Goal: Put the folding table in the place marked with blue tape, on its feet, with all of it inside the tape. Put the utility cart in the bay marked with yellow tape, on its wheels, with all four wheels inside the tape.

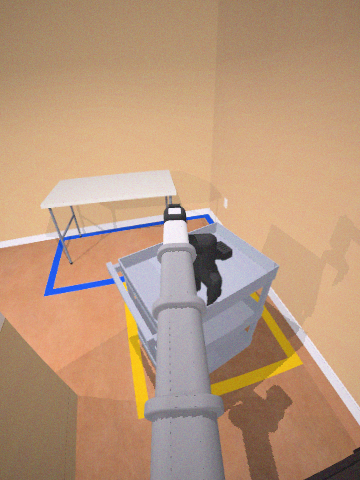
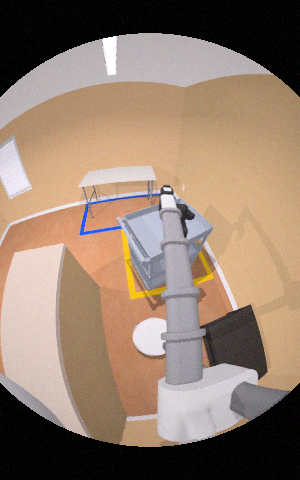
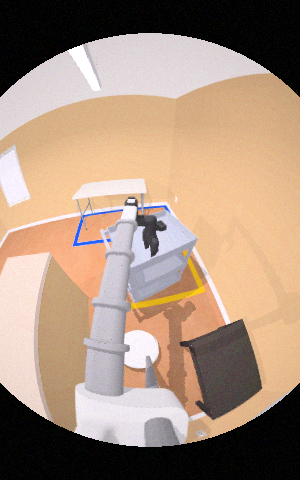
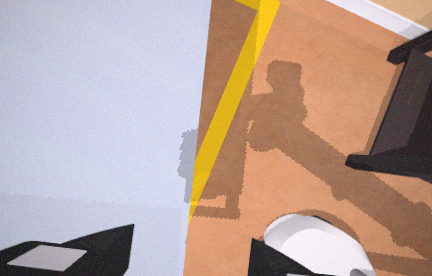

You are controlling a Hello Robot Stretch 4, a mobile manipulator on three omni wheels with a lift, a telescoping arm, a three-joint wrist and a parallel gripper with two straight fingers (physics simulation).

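Where they show: gripper, fingertip midpoint: (image 1: 203, 297) (image 3: 149, 252) (image 4: 190, 252); robot's base, origin of the base link: (image 2: 152, 335) (image 3: 137, 348).
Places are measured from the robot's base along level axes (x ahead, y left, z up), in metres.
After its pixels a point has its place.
Note:
The folding table (image 1: 110, 189) @[x 2.051, y 0.592, z 0.716 m] (image 2: 119, 175) @[x 2.031, y 0.539, z 0.716 m] (image 3: 110, 188) @[x 2.028, y 0.555, z 0.715 m] stands upright at the back left over the area marked with blue tape (image 1: 80, 287) @[x 1.512, y 0.926, z -0.027 m] (image 2: 84, 220) @[x 1.781, y 1.288, z -0.031 m]. Its visible left feet are inside the tape; its right feet are partly hidden. The grey utility cart (image 1: 145, 265) @[x 0.928, y 0.156, z 0.766 m] (image 2: 145, 225) @[x 0.854, y 0.093, z 0.766 m] (image 3: 172, 235) @[x 0.897, y -0.288, z 0.766 m] (image 4: 100, 100) @[x 0.739, y -0.121, z 0.766 m] stands upright over the bay marked with yellow tape (image 1: 255, 376) @[x 0.641, y -0.495, z -0.027 m] (image 2: 145, 294) @[x 0.497, y 0.084, z -0.027 m] (image 3: 170, 298) @[x 0.613, y -0.375, z -0.028 m] (image 4: 225, 107) @[x 0.617, y -0.346, z -0.027 m]. Its wheels are hidden. My gripper (image 1: 206, 295) @[x 0.585, y -0.088, z 0.919 m] (image 4: 190, 252) @[x 0.585, y -0.088, z 0.919 m] is open with nothing between its fingers, above the cart's near top edge.
A dark chair-like object (image 2: 237, 340) @[x -0.156, y -0.744, z 0.423 m] (image 3: 227, 370) @[x -0.295, y -0.750, z 0.423 m] (image 4: 415, 110) @[x 0.018, y -0.739, z 0.123 m] stands by the right wall. A white round object (image 2: 149, 336) @[x 0.002, y 0.039, z 0.187 m] (image 3: 141, 350) @[x -0.012, y -0.044, z 0.187 m] (image 4: 320, 245) @[x 0.083, y -0.112, z 0.187 m] is on the floor below my arm. A tall beige cabinet (image 2: 30, 300) (image 3: 20, 300) stands at the left. Walls meet behind the cart.

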